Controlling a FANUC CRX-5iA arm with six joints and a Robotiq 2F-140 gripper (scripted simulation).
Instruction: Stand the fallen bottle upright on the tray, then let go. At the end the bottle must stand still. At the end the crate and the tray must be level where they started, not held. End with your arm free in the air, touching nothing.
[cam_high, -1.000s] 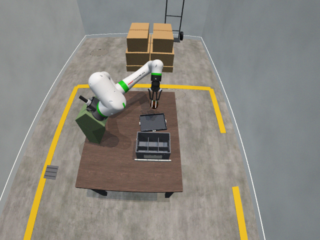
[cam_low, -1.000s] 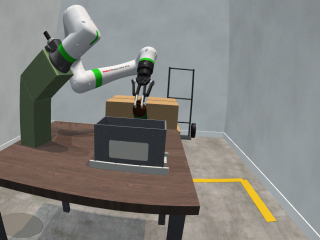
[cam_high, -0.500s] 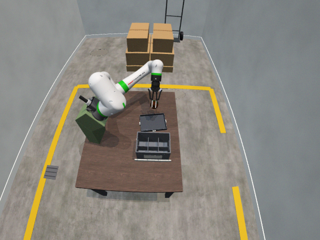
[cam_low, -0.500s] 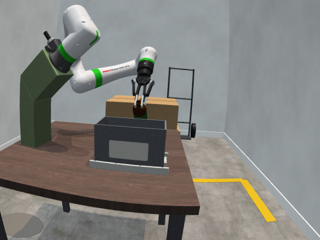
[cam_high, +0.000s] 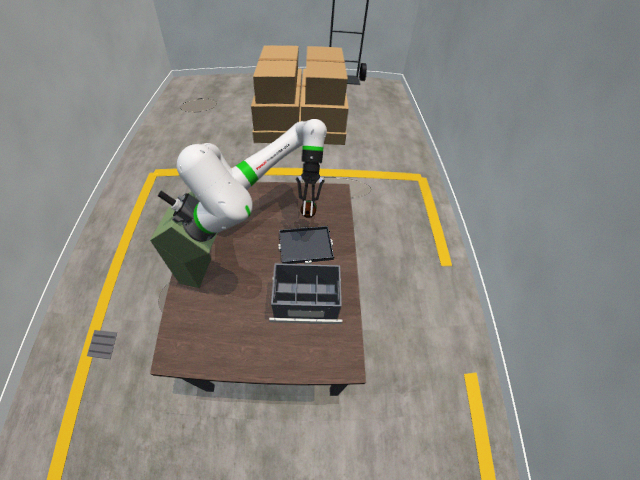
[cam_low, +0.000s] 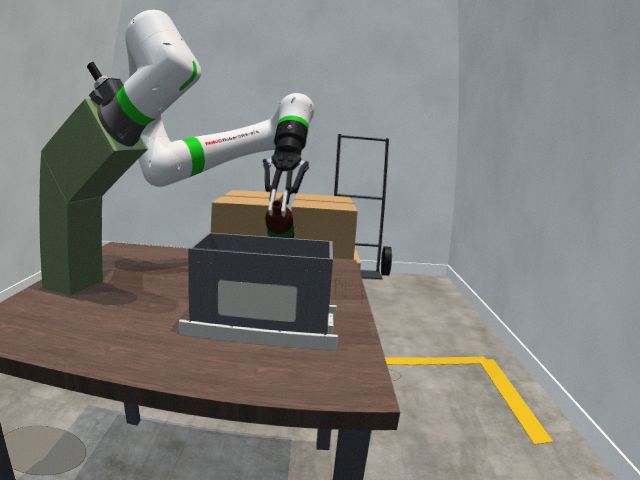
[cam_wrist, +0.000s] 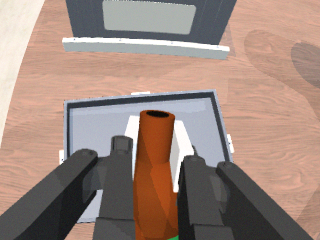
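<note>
Now: hand 3 cm to the right of the brown bottle and 5 cm above it. The rest, counted from my hand: grey tray: 6 cm to the right, 21 cm below; then dark grey crate: 3 cm ahead, 36 cm to the right, 13 cm below.
</note>
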